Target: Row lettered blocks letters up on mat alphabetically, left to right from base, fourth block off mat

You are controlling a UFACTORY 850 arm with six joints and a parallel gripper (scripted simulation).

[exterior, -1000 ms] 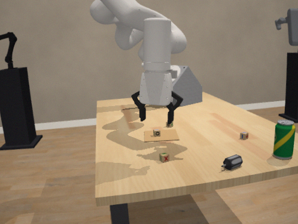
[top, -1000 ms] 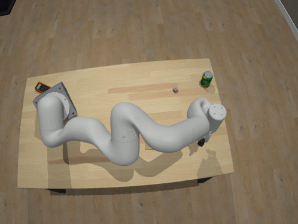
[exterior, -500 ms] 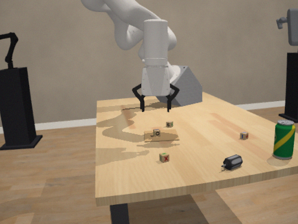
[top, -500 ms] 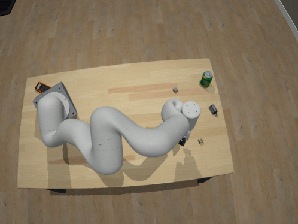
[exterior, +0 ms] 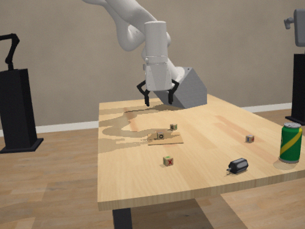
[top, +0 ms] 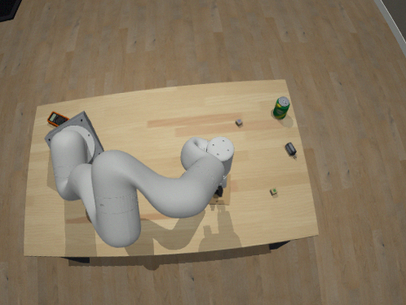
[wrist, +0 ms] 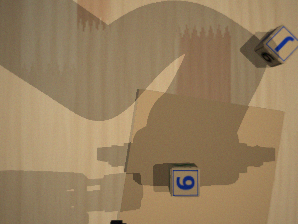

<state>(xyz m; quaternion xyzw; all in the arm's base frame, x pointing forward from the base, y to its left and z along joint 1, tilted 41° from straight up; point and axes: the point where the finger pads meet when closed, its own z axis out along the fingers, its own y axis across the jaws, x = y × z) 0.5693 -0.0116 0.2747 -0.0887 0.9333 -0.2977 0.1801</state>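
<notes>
The tan mat lies 1 cm behind my hand, 2 cm to the left of it and 15 cm below it. From my hand the other things lie so: green can 34 cm ahead, 38 cm to the left, 9 cm below; then orange meter 80 cm behind, 40 cm to the left, 14 cm below.
</notes>
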